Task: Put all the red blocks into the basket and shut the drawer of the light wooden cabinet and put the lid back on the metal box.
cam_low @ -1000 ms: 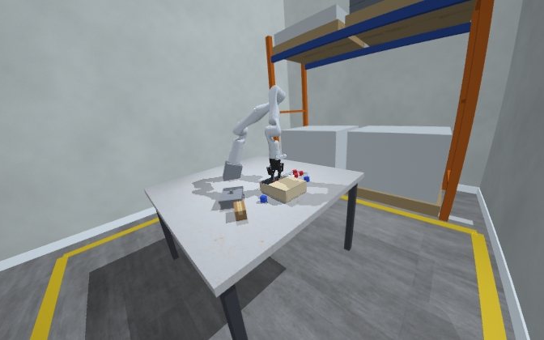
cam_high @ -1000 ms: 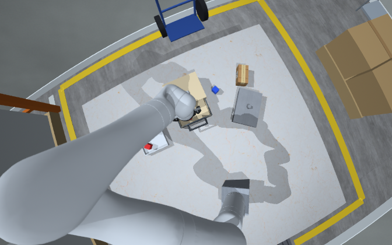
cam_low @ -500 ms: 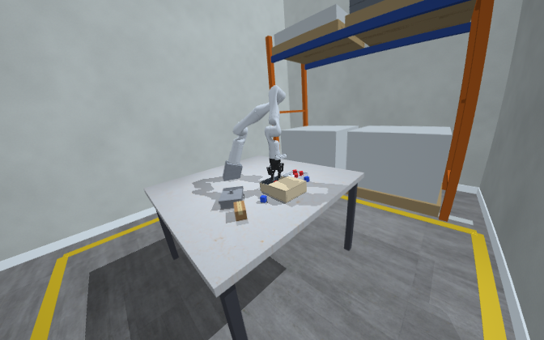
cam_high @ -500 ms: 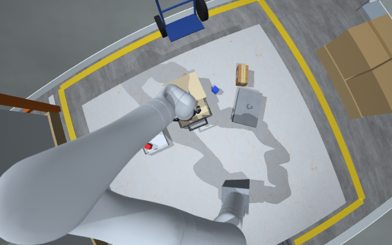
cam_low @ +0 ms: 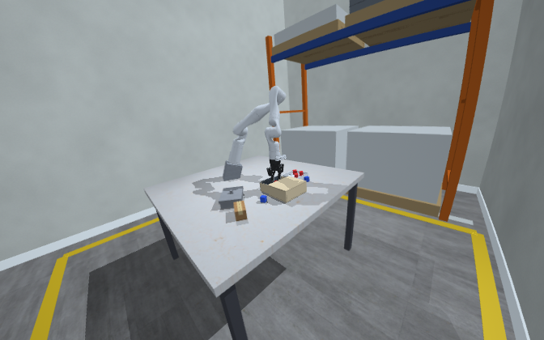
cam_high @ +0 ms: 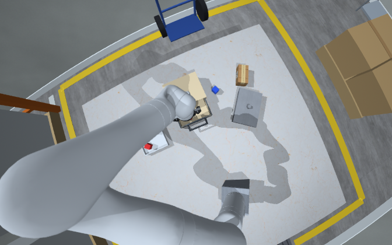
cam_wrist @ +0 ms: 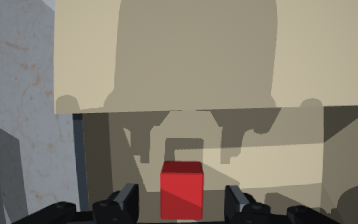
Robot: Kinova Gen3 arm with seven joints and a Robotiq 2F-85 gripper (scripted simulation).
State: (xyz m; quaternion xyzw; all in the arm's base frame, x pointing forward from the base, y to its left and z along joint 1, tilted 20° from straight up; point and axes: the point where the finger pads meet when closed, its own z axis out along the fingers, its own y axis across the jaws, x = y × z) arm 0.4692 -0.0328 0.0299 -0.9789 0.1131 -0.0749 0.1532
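Now: the drawer 4 cm below my hand, 3 cm to the right of it and 1 cm ahead of it. Round my hand: basket 24 cm to the left, 6 cm below, 1 cm ahead; light wooden cabinet 7 cm ahead, 4 cm to the right, 4 cm below; lid 30 cm to the right, 12 cm behind, 2 cm below.
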